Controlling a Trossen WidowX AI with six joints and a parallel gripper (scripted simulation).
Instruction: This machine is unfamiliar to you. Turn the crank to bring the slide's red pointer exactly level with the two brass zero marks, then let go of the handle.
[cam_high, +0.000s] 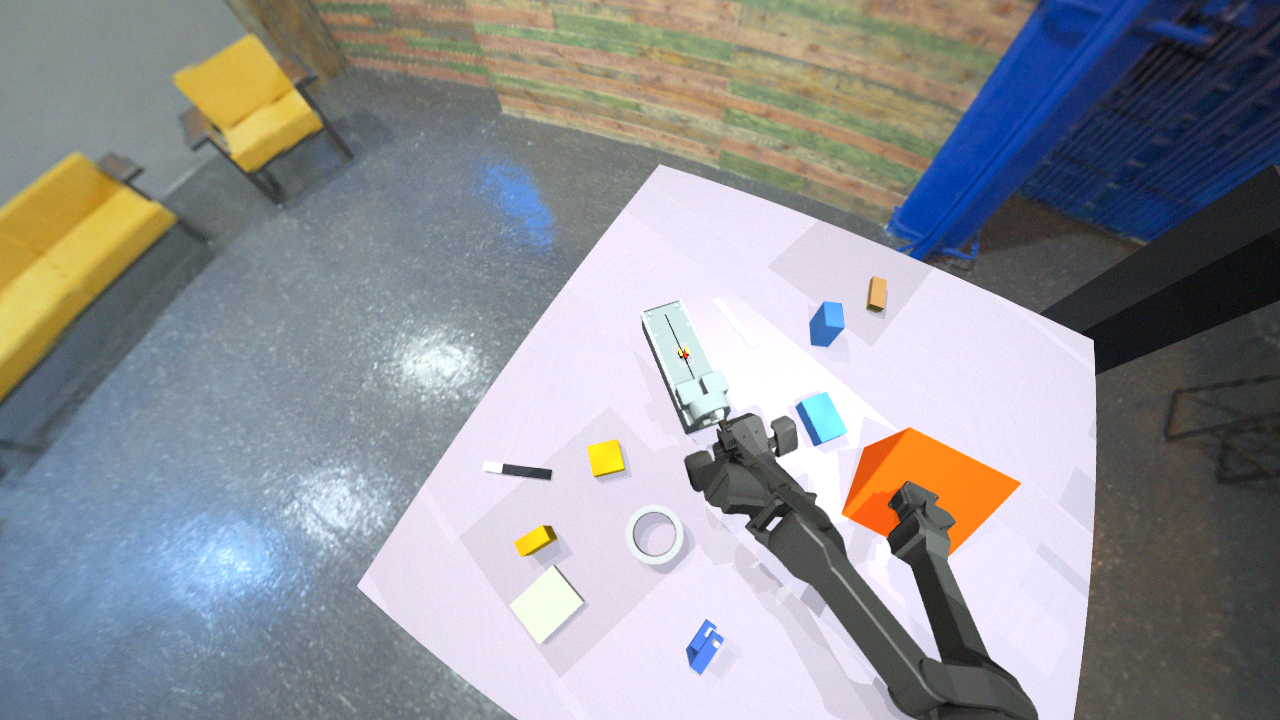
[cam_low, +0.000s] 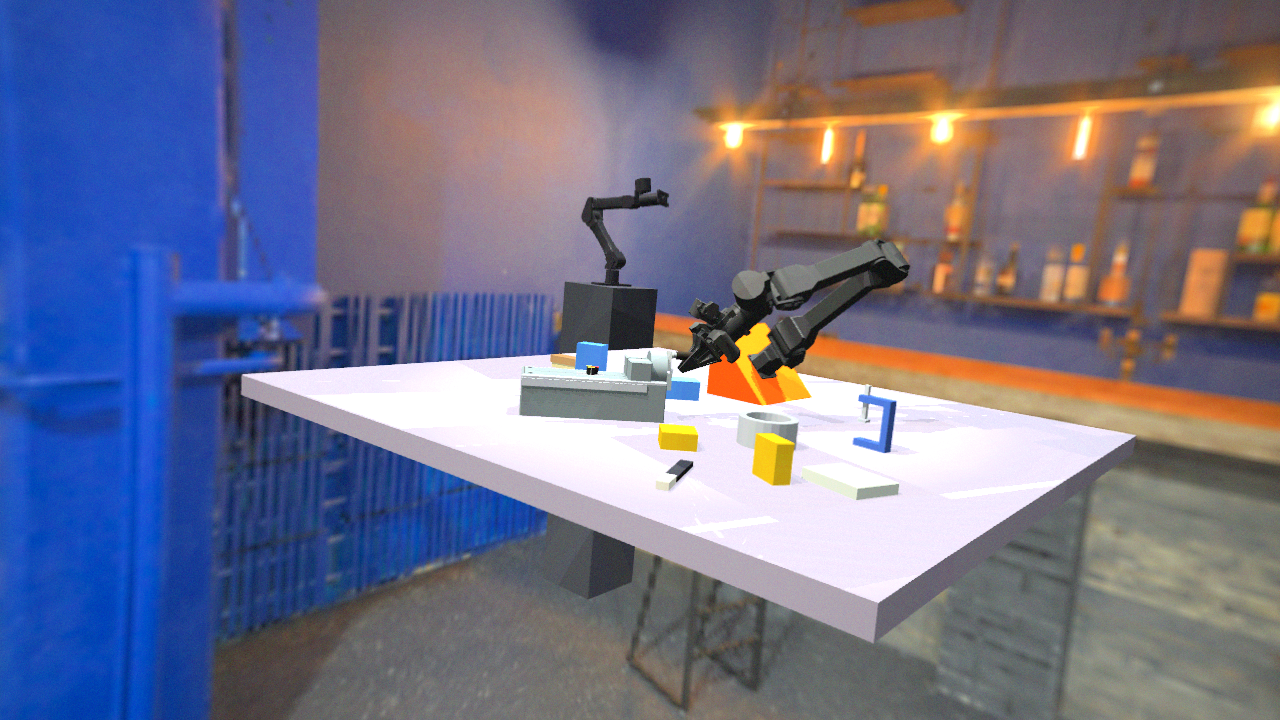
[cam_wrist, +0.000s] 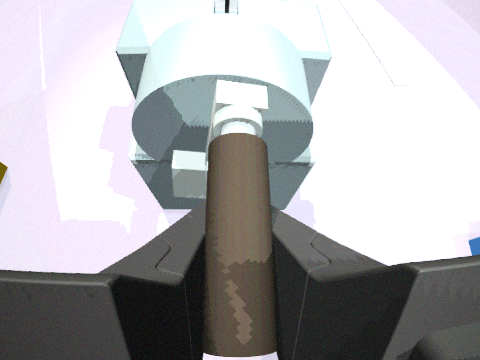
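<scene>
My gripper tip is now 30 mm below the brown crank handle, 10 mm to the right of it and 10 mm past it. Also, from my gripper tip: metal strip: 270 mm to the right, 90 mm below, 70 mm ahead; then blue clamp: 330 mm to the left, 140 mm behind, 40 mm below; then red pointer: 120 mm ahead, 100 mm to the right, 10 mm below.
</scene>
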